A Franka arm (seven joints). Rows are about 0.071 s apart.
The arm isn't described. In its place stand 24 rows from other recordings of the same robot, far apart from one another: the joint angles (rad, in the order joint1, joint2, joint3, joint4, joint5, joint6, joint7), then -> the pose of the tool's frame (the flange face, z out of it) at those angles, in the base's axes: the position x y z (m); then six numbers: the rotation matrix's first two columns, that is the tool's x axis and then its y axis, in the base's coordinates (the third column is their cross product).
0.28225 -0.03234 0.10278 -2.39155 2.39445 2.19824 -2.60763 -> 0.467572 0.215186 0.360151 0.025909 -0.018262 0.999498 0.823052 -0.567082 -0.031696
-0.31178 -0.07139 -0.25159 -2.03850 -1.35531 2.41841 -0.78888 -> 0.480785 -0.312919 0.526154 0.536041 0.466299 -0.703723 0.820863 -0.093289 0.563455
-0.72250 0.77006 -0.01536 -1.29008 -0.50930 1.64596 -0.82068 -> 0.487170 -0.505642 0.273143 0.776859 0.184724 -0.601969 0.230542 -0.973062 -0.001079
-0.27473 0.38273 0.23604 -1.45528 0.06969 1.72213 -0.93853 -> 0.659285 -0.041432 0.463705 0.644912 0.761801 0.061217 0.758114 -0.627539 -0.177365
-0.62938 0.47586 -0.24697 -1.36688 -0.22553 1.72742 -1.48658 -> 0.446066 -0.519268 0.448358 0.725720 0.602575 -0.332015 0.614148 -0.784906 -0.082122
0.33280 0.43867 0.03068 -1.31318 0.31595 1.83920 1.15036 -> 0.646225 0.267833 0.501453 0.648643 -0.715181 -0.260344 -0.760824 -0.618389 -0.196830
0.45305 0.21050 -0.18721 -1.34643 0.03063 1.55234 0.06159 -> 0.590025 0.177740 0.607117 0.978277 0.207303 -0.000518 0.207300 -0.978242 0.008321
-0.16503 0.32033 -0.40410 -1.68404 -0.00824 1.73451 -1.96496 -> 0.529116 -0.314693 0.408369 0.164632 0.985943 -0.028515 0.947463 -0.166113 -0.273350
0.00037 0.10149 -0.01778 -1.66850 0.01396 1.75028 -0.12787 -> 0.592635 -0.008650 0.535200 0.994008 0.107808 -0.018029 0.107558 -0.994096 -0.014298
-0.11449 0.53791 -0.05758 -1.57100 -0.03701 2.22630 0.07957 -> 0.695095 -0.115933 0.340747 0.969175 -0.214460 0.121268 -0.221935 -0.973687 0.051761
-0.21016 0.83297 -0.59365 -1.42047 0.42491 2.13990 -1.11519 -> 0.576431 -0.443181 0.259848 0.968736 0.244532 -0.041878 0.246805 -0.967054 0.062397
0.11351 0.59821 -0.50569 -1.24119 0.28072 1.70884 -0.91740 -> 0.689647 -0.164060 0.442595 0.854261 0.518401 -0.038711 0.516580 -0.854871 -0.048374
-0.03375 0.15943 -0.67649 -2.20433 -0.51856 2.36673 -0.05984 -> 0.415005 -0.360603 0.330256 0.953450 -0.287160 -0.092046 -0.219834 -0.870842 0.439666
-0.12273 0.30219 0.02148 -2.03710 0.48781 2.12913 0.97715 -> 0.572701 -0.037637 0.283409 0.163114 -0.889702 -0.426409 -0.981737 -0.189259 0.019345
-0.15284 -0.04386 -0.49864 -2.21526 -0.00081 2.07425 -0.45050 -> 0.404564 -0.309678 0.385600 0.977364 -0.194505 -0.083231 -0.199939 -0.977793 -0.062809
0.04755 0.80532 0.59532 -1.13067 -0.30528 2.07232 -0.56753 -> 0.703947 0.319353 0.400297 0.415398 0.867443 0.273837 0.897589 -0.439719 0.031314
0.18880 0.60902 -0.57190 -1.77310 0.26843 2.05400 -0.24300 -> 0.600094 -0.198125 0.244267 0.942654 -0.242812 -0.229011 -0.235867 -0.970073 0.057657
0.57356 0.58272 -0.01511 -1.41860 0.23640 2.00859 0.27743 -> 0.598415 0.392726 0.361231 0.980398 0.188128 -0.058546 0.173474 -0.965094 -0.196215
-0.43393 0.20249 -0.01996 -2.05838 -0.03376 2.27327 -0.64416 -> 0.523137 -0.255858 0.339261 0.977530 0.210629 -0.008392 0.210790 -0.977031 0.031269
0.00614 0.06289 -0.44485 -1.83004 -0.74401 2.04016 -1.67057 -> 0.528519 -0.283351 0.525494 0.014558 0.748353 -0.663141 0.998082 -0.050781 -0.035395
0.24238 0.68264 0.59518 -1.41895 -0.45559 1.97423 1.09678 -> 0.556764 0.448546 0.344166 0.982649 -0.179905 0.045119 -0.181406 -0.982897 0.031714
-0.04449 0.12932 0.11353 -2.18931 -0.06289 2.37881 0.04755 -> 0.553251 0.037070 0.334016 0.995960 0.064962 0.062004 0.063286 -0.997585 0.028613
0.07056 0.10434 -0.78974 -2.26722 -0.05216 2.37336 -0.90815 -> 0.399213 -0.348705 0.329967 0.972046 0.224164 -0.069831 0.229995 -0.968904 0.091251
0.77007 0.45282 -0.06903 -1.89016 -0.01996 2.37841 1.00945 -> 0.485219 0.412543 0.269062 0.957572 -0.282560 0.056710 -0.282648 -0.959201 -0.006634
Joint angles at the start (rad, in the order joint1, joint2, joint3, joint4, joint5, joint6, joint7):
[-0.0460, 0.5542, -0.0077, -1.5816, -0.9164, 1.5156, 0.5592]
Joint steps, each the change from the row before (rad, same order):
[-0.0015, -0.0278, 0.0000, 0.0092, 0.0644, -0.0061, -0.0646]
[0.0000, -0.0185, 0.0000, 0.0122, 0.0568, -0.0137, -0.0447]
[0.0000, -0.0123, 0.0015, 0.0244, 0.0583, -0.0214, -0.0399]
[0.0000, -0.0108, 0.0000, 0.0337, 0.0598, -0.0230, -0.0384]
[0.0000, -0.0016, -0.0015, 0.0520, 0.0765, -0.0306, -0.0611]
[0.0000, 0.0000, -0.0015, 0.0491, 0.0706, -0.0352, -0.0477]
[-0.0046, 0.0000, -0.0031, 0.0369, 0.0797, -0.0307, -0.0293]
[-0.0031, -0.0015, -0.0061, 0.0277, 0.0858, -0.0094, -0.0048]
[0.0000, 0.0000, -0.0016, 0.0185, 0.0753, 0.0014, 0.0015]
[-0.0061, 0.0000, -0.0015, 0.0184, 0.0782, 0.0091, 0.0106]
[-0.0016, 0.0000, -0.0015, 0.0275, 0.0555, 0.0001, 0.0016]
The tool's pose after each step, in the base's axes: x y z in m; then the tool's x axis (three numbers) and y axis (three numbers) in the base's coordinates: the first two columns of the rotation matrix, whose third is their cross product. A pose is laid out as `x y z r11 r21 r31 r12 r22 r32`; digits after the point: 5 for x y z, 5 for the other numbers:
0.63086 -0.11874 0.33814 0.90046 -0.40311 -0.16330 -0.09582 -0.55010 0.82959
0.62954 -0.11512 0.35086 0.89429 -0.40245 -0.19567 -0.09618 -0.59990 0.79427
0.62992 -0.11066 0.36457 0.88767 -0.40272 -0.22331 -0.10322 -0.64662 0.75580
0.63157 -0.10659 0.38123 0.88319 -0.40058 -0.24394 -0.11698 -0.69182 0.71253
0.63520 -0.10162 0.39876 0.88048 -0.38185 -0.28098 -0.11930 -0.75206 0.64821
0.63747 -0.09661 0.41465 0.87719 -0.36473 -0.31228 -0.12442 -0.80082 0.58583
0.63751 -0.09348 0.42529 0.86975 -0.35644 -0.34130 -0.14308 -0.84404 0.51684
0.63892 -0.08921 0.43380 0.86735 -0.35524 -0.34859 -0.18087 -0.87749 0.44419
0.64149 -0.08130 0.43875 0.86934 -0.34788 -0.35105 -0.20903 -0.90246 0.37666
0.64478 -0.07672 0.44452 0.87073 -0.35101 -0.34441 -0.24959 -0.91890 0.30550
0.64833 -0.07198 0.45510 0.87647 -0.34686 -0.33389 -0.27233 -0.92908 0.25027

